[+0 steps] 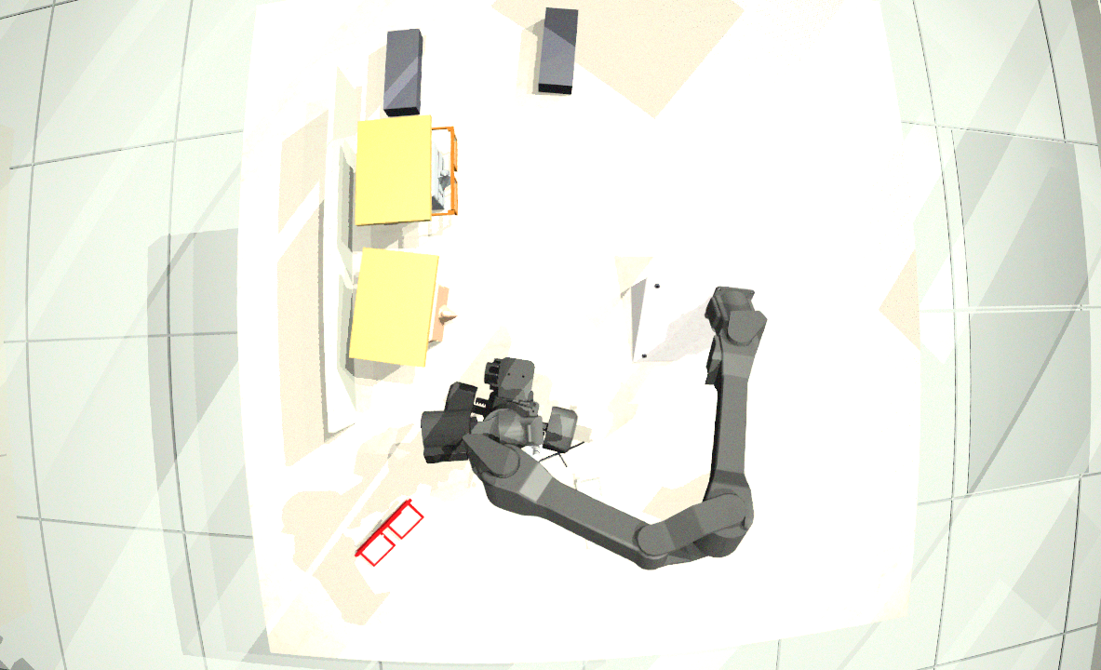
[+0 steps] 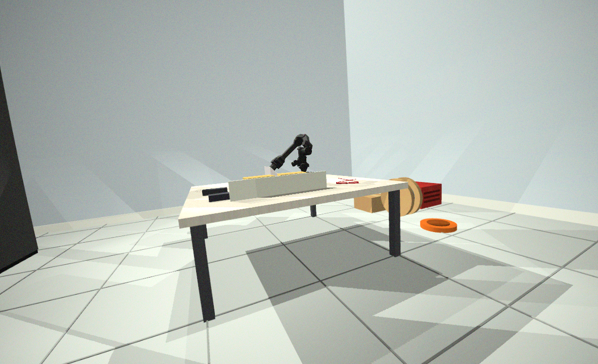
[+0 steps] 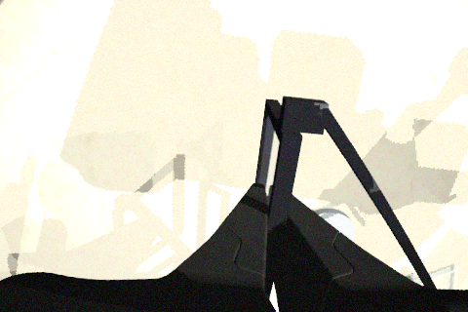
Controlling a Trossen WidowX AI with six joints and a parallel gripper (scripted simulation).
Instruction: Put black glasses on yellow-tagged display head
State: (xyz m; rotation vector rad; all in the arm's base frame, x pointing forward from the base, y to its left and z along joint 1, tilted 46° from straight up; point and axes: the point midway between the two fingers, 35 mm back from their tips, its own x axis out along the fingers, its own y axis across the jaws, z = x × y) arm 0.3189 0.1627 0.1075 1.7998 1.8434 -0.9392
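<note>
Right now my gripper tip is 7 cm to the right of the small grey cylinder, 4 cm past it and 3 cm above it. From my gripper tip the other things lie so: skin-coloured head (17 cm ahead, 15 cm to the right); glasses (5 cm to the left, 4 cm behind, 1 cm above); white back wall (31 cm ahead, 24 cm to the right).
</note>
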